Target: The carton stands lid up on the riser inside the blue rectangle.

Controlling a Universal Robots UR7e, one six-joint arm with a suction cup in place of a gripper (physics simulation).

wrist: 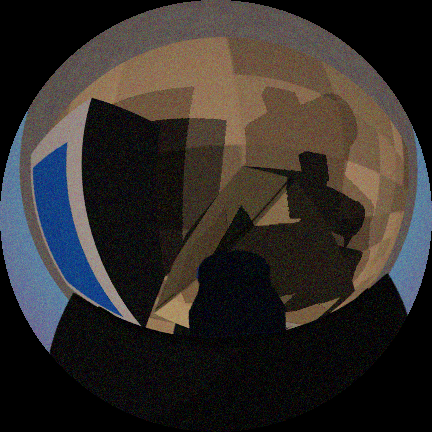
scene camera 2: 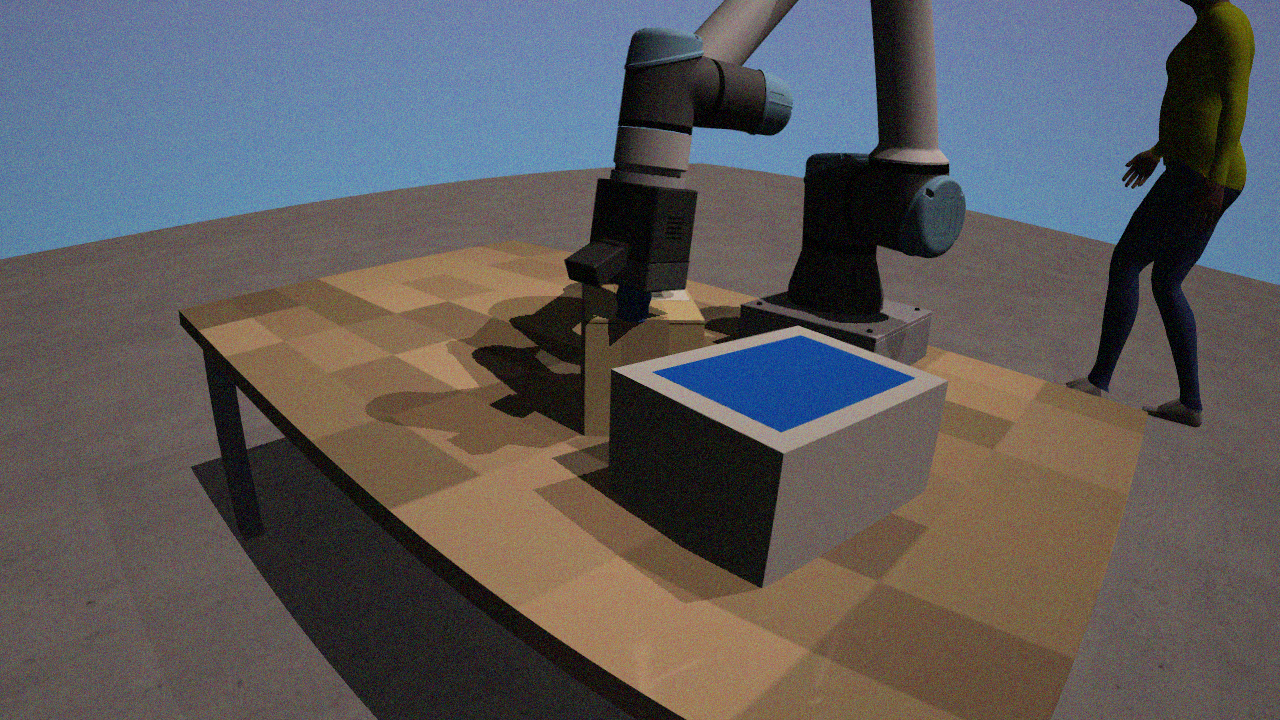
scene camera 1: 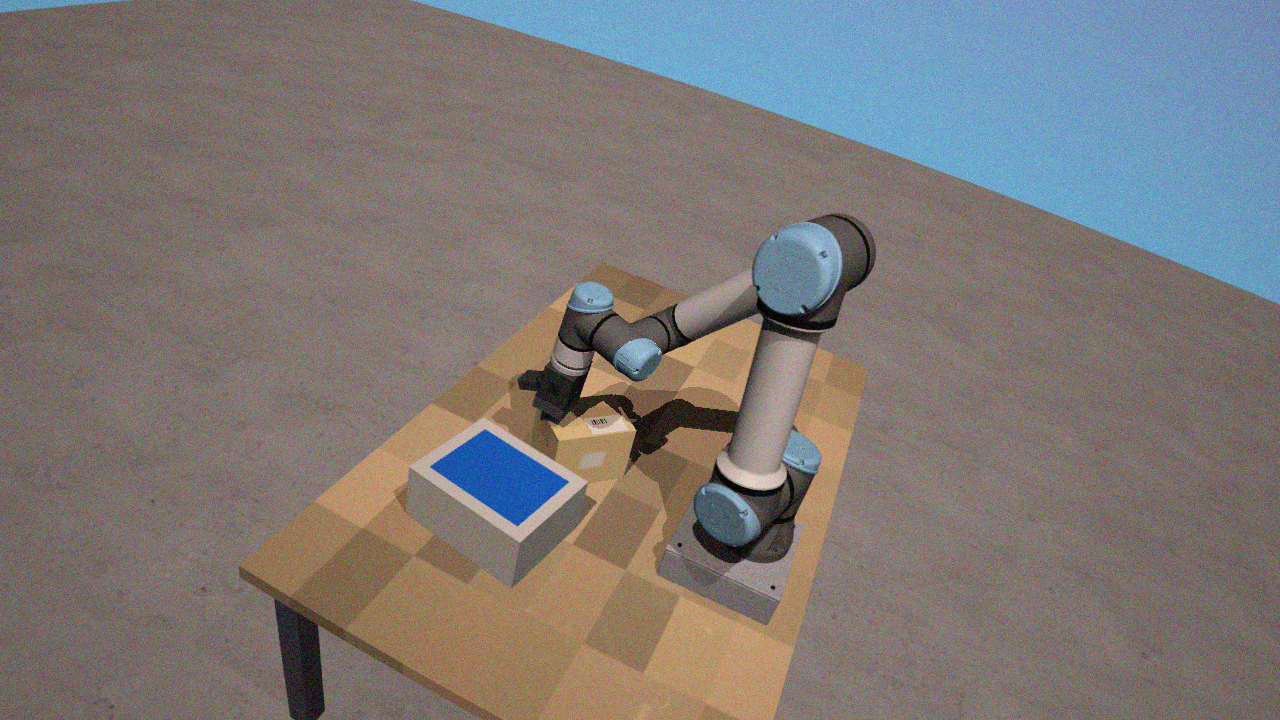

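Pixels of known places: hand at its tool point: [wrist: 233,256] [scene camera 2: 629,328] [scene camera 1: 549,420]; arm's base at its link origin: [scene camera 2: 835,301].
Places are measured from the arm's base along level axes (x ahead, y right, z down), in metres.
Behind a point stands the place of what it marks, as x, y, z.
The tan carton [scene camera 1: 597,452] {0.340, 0.015, -0.013} [scene camera 2: 597,376] {0.480, 0.021, 0.003} stands on the table just behind the riser, its top facing up. In the wrist view the carton [wrist: 201,241] {0.445, -0.012, -0.021} lies right under the cup, mostly in shadow. My suction cup [scene camera 1: 549,415] [scene camera 2: 632,306] [wrist: 235,289] presses on the carton's top near its far left edge and grips it. The grey riser [scene camera 1: 465,527] {0.451, -0.289, 0.001} [scene camera 2: 850,483] {0.492, -0.283, 0.009} [wrist: 120,201] {0.475, -0.083, -0.008} bears the blue rectangle [scene camera 1: 496,475] {0.452, -0.195, -0.049} [scene camera 2: 783,376] {0.457, -0.184, -0.049} [wrist: 56,217] {0.480, -0.150, -0.049} on its top, with nothing on it.
The checkered wooden table [scene camera 1: 626,662] {0.108, -0.337, 0.071} [scene camera 2: 357,295] {0.401, 0.751, 0.071} carries everything. The arm's base plate [scene camera 1: 729,573] {0.011, -0.126, -0.003} [scene camera 2: 886,330] {0.086, -0.128, -0.003} stands on the table beside the riser. A person [scene camera 2: 1182,196] in a yellow top stands on the floor beyond the table.
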